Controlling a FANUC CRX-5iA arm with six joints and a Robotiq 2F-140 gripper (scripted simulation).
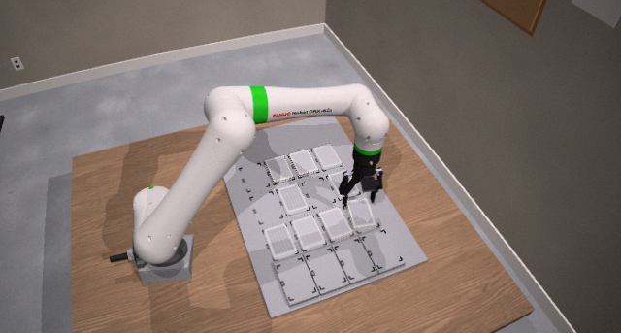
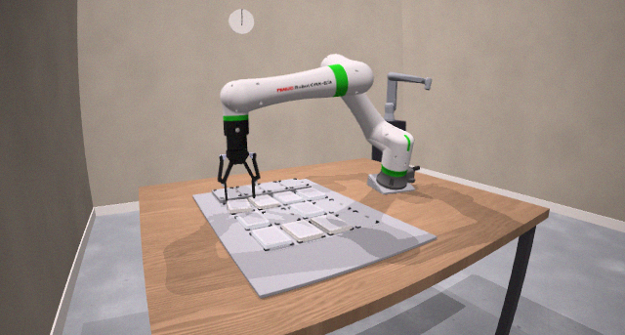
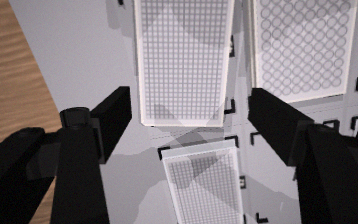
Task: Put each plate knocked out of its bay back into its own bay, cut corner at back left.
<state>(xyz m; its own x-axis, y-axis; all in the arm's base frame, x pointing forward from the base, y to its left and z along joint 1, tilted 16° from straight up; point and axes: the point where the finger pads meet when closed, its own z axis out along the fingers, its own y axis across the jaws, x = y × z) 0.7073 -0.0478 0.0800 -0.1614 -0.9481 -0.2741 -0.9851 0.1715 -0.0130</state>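
My hand is 30 mm to the left of the sealed 384-well plate and 60 mm above it.
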